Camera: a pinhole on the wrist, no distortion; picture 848 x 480 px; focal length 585.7 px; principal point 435.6 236.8 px. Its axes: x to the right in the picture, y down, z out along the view. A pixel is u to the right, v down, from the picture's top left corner.
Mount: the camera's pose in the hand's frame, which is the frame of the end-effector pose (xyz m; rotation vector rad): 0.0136 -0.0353 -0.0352 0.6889 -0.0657 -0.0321
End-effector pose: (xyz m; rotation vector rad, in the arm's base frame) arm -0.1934 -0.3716 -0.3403 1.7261 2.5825 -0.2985
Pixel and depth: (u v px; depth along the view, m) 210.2 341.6 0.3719
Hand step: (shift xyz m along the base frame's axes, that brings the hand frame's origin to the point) -0.1600 -0.2689 -0.2308
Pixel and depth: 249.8 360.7 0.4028
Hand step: -0.1739 -0.2652 -0.2673
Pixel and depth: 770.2 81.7 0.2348
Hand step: -0.2798 0.0113 -0.0916
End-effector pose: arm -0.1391 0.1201 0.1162 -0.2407 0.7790 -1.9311
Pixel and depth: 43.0 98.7 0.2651
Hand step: -0.0318 0.1790 0.2715
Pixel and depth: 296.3 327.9 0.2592
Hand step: 0.0004 0.0280 0.2567
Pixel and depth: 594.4 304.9 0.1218
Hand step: -0.0607 -0.0310 0.1107
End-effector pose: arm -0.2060 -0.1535 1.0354 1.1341 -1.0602 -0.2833
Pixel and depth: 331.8 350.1 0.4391
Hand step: -0.2567 -0.2570 -0.2475
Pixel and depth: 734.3 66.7 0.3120
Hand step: 0.0476 -0.3314 -0.1766
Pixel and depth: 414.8 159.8 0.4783
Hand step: -0.1352 -0.3220 -0.3377
